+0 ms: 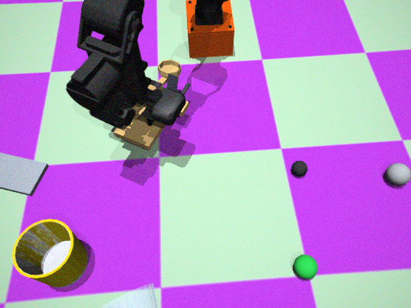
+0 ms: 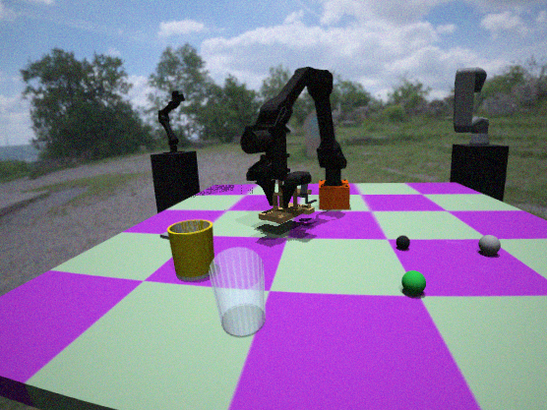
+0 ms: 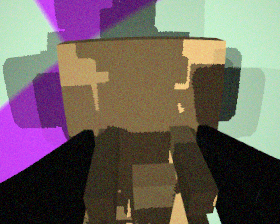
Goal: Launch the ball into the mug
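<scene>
The black ball lies 32 cm to the left of my gripper tip, 9 cm ahead of it and 6 cm below it. Round my gripper tip: yellow mug (26 cm ahead, 13 cm to the right, 4 cm below); grey slab (26 cm to the right, 7 cm below, 7 cm ahead); wooden catapult (6 cm behind, 5 cm to the left, 2 cm above).
</scene>
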